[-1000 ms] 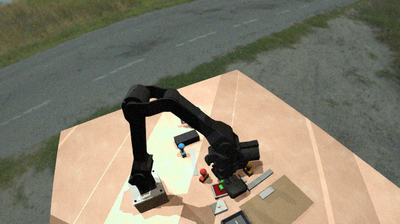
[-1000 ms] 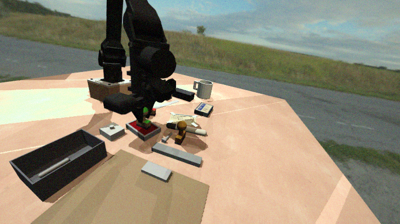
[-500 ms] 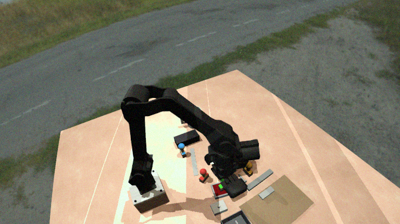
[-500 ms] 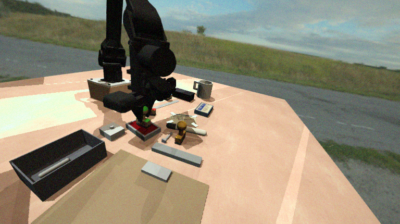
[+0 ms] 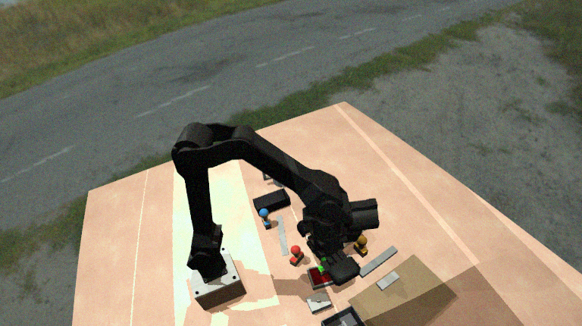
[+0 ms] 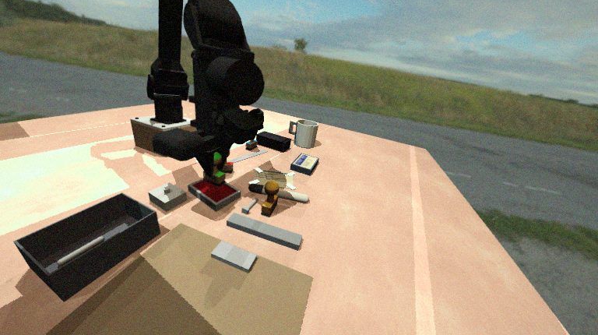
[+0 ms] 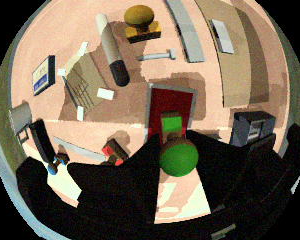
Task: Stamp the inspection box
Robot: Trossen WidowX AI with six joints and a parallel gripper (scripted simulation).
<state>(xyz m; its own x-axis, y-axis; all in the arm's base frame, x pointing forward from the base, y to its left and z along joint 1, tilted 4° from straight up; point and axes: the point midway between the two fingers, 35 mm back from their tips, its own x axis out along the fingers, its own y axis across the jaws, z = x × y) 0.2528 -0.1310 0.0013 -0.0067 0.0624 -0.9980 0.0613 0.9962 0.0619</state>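
The red ink pad lies 5 cm below my gripper tip. From my gripper tip the other things lie so: red-knobbed stamp (4 cm behind, 9 cm to the left, 3 cm below); marker (10 cm ahead, 5 cm to the left, 4 cm below); green-knobbed stamp (right at my gripper tip).
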